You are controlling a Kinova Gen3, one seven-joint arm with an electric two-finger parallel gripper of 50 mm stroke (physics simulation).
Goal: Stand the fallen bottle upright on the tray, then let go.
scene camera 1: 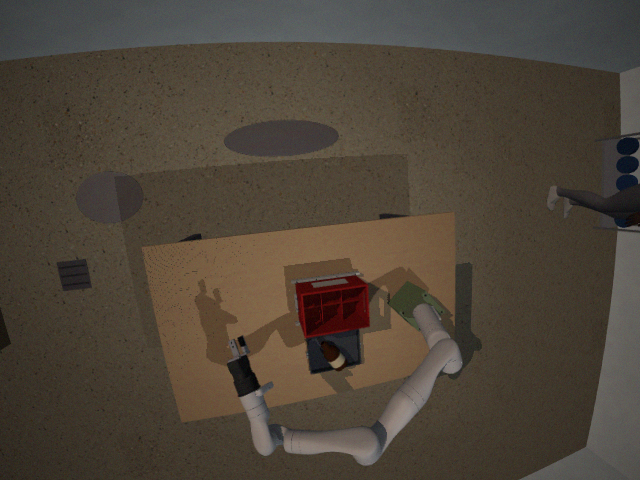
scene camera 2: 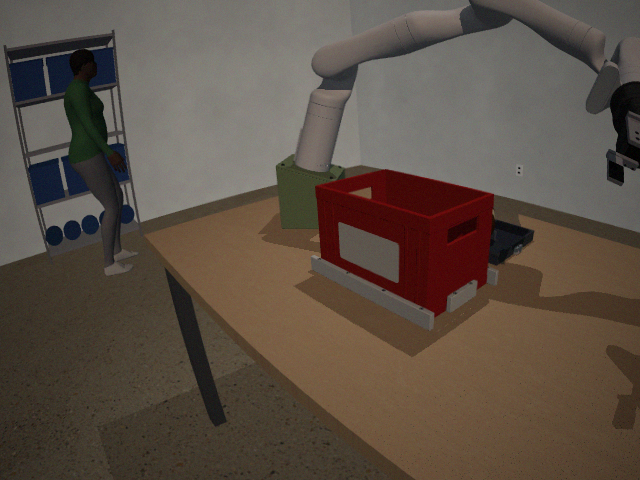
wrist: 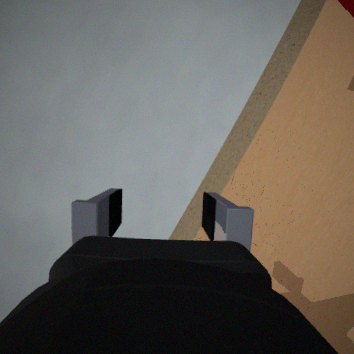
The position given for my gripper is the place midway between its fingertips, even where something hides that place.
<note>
In view: my gripper [scene camera 1: 235, 338].
My gripper shows as well in the wrist view [wrist: 161, 207].
</note>
